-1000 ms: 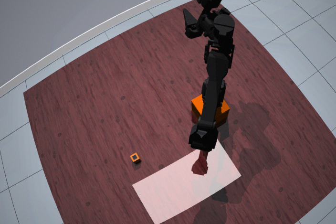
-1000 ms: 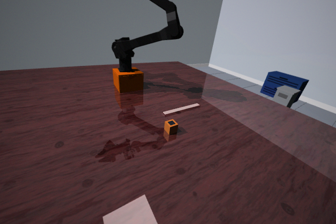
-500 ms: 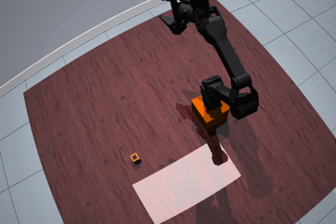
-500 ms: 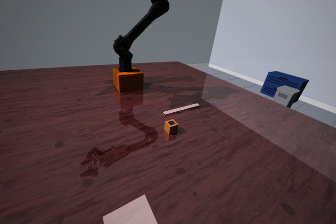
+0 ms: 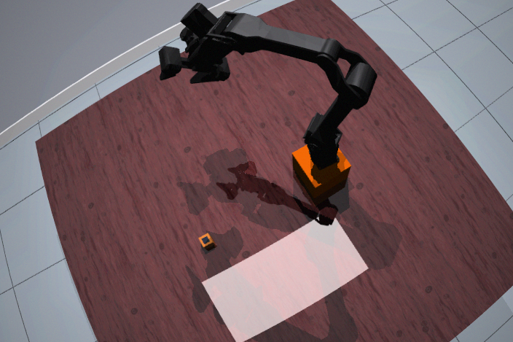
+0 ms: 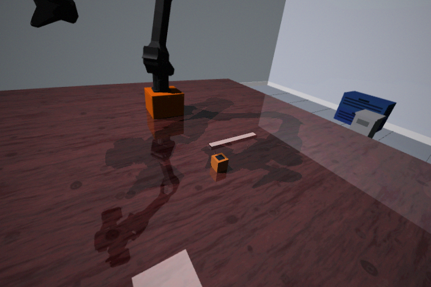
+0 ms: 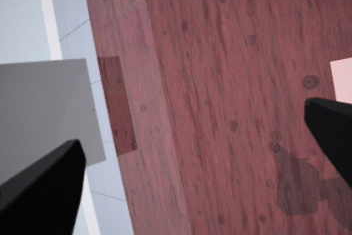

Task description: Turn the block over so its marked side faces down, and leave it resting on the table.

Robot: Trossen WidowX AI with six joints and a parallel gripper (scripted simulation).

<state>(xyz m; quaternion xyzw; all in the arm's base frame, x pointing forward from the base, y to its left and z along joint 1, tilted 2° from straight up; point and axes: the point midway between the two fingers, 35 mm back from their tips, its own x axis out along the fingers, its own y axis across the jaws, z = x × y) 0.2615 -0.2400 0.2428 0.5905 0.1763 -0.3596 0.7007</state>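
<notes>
The orange block lies 11 cm ahead of my gripper tip, 31 cm to the left of it and 29 cm below it.
</notes>
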